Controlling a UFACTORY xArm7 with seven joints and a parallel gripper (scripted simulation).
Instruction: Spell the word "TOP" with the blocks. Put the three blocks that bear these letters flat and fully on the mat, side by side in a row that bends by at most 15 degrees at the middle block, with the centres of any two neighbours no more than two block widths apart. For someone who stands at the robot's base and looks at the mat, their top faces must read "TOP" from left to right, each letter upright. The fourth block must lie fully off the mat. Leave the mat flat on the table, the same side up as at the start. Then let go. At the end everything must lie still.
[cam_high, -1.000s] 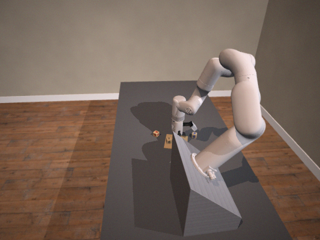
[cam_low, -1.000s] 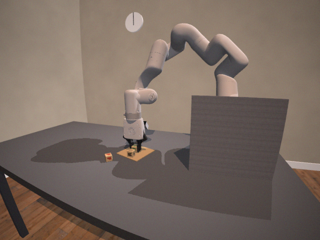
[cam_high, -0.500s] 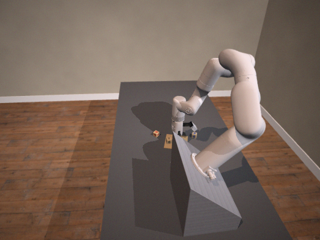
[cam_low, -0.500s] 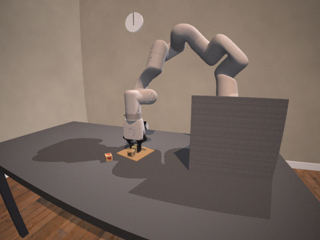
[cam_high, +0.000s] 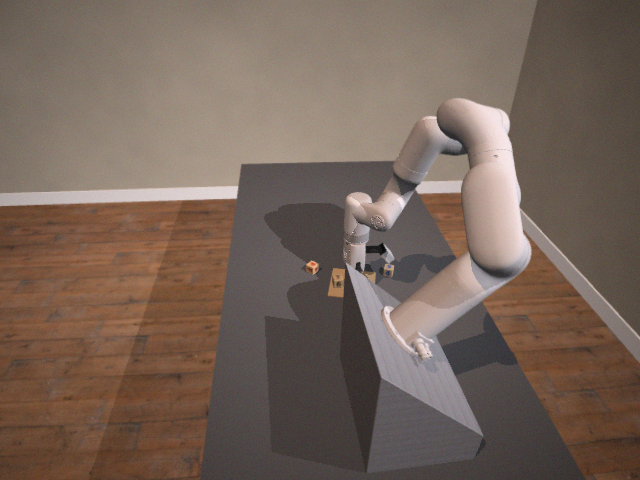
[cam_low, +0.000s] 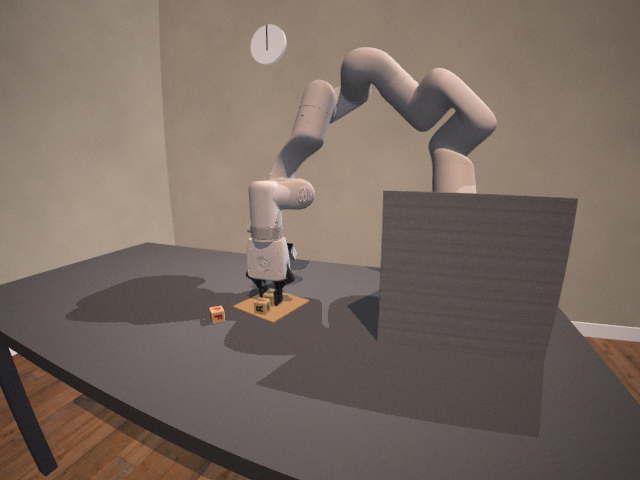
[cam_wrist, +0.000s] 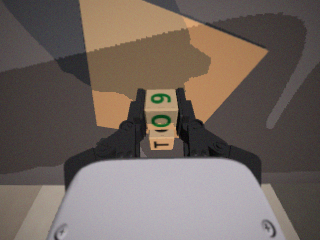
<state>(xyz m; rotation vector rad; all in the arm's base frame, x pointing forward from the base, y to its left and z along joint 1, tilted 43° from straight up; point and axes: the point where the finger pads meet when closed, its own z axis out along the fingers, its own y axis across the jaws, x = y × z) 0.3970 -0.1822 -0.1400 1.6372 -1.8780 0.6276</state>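
Now: hand 20 mm above the tan mat. From my hand the other things lie so: blue-lettered block (20 mm ahead, 130 mm to the right, 10 mm below).
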